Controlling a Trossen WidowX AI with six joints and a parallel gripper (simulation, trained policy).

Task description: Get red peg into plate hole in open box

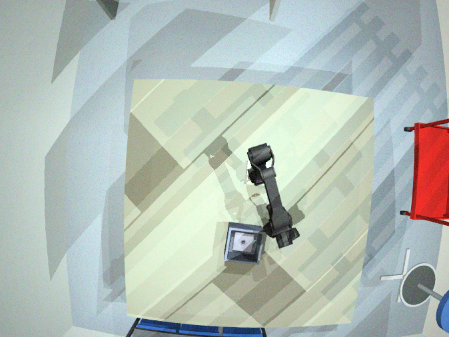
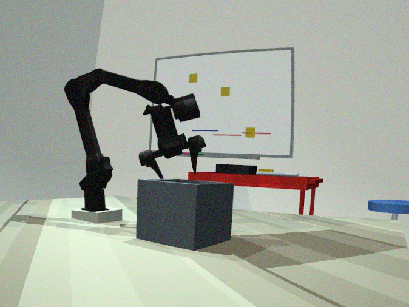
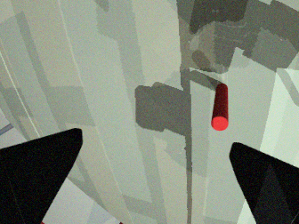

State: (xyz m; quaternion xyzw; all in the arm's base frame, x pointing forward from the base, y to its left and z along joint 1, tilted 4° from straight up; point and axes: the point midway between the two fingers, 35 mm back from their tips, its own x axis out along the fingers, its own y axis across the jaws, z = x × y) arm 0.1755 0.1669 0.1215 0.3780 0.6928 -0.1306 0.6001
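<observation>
My gripper tip is 30 mm past the red peg, 20 mm to the left of it and 100 mm above it. Also, from my gripper tip: plate 160 mm ahead, 150 mm to the right, 90 mm below.
</observation>
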